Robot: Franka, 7 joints.
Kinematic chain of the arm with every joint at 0, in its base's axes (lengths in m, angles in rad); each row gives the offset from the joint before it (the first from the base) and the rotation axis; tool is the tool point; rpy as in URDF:
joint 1: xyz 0 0 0.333 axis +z
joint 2: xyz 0 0 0 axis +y
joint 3: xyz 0 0 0.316 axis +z
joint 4: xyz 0.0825 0 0 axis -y
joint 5: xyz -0.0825 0 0.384 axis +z
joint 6: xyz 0 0 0 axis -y
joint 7: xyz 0.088 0 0 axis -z
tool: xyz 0 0 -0.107 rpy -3.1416 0 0
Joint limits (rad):
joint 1: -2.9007..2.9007
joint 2: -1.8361..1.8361
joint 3: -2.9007..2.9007
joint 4: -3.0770..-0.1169
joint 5: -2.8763..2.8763
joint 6: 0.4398..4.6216
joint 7: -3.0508..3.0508
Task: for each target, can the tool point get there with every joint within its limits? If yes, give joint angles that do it. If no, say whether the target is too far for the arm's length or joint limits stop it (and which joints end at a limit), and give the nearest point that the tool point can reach.
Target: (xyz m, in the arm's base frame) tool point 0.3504 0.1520 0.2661
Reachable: yes | joints -2.1043 0.1185 2.3065 -2.6781 -1.7827 3.0056 2.5470
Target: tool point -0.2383 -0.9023 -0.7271
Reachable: no: too far | nearest point -0.1519 -0.5752 -0.2598 | short by 0.577 m
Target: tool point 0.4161 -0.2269 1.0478
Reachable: yes | joints -0.9645 0.5933 1.8287 -0.4827 0.2029 2.7207 -1.8646
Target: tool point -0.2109 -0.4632 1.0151
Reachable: yes | joints -1.5940 0.8364 -2.1959 -0.5591 1.2417 2.7566 1.0099
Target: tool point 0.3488 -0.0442 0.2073
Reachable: yes | joints 1.6593 1.4074 -1.2154 -2.5496 -0.1809 1.8226 -1.5912
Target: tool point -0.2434 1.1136 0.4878
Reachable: no: too far | nearest point -0.1815 0.8305 0.4484 | short by 0.292 m
